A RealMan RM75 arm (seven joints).
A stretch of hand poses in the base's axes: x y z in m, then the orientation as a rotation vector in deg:
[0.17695, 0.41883, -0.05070, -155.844, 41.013, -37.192]
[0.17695, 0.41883, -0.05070, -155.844, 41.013, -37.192]
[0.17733, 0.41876, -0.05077, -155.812, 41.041, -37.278]
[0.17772, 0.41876, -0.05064, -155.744, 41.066, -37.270]
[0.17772, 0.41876, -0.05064, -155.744, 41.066, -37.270]
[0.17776, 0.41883, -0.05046, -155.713, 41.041, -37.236]
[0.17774, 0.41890, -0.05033, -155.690, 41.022, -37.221]
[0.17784, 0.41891, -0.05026, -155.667, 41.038, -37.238]
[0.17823, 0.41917, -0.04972, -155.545, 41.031, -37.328]
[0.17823, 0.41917, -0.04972, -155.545, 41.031, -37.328]
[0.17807, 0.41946, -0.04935, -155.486, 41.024, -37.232]
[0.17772, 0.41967, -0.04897, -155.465, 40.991, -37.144]
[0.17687, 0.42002, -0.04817, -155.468, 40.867, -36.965]
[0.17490, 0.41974, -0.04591, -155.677, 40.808, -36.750]
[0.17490, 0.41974, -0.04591, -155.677, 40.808, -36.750]
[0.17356, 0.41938, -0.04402, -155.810, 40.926, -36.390]
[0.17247, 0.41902, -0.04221, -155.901, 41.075, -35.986]
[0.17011, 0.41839, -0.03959, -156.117, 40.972, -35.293]
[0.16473, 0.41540, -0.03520, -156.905, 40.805, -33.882]
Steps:
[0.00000, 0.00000, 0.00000, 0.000, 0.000, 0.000]
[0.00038, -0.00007, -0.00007, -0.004, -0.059, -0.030]
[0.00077, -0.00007, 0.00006, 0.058, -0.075, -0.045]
[0.00077, -0.00007, 0.00006, 0.058, -0.075, -0.045]
[0.00081, 0.00000, 0.00024, 0.100, -0.070, -0.022]
[0.00079, 0.00007, 0.00037, 0.127, -0.072, -0.006]
[0.00089, 0.00008, 0.00044, 0.141, -0.089, -0.019]
[0.00128, 0.00034, 0.00098, 0.218, -0.188, -0.023]
[0.00128, 0.00034, 0.00098, 0.218, -0.188, -0.023]
[0.00112, 0.00063, 0.00135, 0.306, -0.153, -0.004]
[0.00077, 0.00084, 0.00173, 0.359, -0.114, 0.031]
[-0.00008, 0.00119, 0.00253, 0.429, -0.024, 0.141]
[-0.00205, 0.00091, 0.00479, 0.322, 0.171, 0.205]
[-0.00205, 0.00091, 0.00479, 0.322, 0.171, 0.205]
[-0.00339, 0.00055, 0.00668, 0.325, 0.450, 0.168]
[-0.00448, 0.00019, 0.00849, 0.379, 0.745, 0.116]
[-0.00684, -0.00044, 0.01111, 0.436, 1.221, 0.273]
[-0.01222, -0.00343, 0.01550, 0.228, 2.322, 0.552]

